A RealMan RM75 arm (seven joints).
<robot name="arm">
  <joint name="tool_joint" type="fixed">
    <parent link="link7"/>
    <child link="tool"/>
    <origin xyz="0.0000 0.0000 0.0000" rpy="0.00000 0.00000 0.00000"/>
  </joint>
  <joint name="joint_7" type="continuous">
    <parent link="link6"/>
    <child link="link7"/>
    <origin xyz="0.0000 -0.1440 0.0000" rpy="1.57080 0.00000 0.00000"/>
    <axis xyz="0 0 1"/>
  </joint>
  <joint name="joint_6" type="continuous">
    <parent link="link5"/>
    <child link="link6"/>
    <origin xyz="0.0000 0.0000 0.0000" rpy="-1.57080 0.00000 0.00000"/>
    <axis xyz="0 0 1"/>
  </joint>
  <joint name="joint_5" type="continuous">
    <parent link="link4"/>
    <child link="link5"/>
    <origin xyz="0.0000 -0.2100 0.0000" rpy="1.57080 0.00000 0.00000"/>
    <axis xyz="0 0 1"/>
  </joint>
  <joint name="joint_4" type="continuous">
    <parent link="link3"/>
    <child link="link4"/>
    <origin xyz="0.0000 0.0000 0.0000" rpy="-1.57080 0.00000 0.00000"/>
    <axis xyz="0 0 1"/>
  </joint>
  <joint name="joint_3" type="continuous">
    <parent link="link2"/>
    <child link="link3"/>
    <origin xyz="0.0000 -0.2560 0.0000" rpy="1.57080 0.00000 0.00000"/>
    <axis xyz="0 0 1"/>
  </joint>
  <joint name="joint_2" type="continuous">
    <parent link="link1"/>
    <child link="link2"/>
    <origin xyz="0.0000 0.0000 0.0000" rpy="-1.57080 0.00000 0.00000"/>
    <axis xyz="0 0 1"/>
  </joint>
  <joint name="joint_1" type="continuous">
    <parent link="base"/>
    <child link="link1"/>
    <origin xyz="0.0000 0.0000 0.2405" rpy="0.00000 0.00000 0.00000"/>
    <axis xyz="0 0 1"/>
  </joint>
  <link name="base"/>
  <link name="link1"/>
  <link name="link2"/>
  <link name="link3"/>
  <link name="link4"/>
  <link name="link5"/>
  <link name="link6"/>
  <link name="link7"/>
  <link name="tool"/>
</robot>
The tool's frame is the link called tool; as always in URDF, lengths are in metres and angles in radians. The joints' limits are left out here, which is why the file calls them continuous.
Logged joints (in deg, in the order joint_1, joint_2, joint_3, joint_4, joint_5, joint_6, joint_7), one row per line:
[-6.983 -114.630 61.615 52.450 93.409 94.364 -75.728]
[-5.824 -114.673 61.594 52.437 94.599 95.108 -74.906]
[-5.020 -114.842 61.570 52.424 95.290 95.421 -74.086]
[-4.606 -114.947 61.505 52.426 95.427 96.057 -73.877]
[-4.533 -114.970 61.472 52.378 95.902 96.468 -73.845]
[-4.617 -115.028 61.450 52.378 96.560 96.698 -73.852]
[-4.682 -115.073 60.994 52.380 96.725 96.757 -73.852]
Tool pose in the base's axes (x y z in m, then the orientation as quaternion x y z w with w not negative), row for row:
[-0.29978 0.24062 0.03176 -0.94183 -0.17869 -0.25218 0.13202]
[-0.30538 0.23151 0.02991 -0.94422 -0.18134 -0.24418 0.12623]
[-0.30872 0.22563 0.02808 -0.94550 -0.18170 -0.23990 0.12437]
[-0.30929 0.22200 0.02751 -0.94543 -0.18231 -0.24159 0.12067]
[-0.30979 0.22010 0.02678 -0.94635 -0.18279 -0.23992 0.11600]
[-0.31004 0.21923 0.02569 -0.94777 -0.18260 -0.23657 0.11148]
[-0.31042 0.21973 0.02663 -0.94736 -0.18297 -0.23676 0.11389]
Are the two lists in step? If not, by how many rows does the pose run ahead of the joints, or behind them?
They are in step.
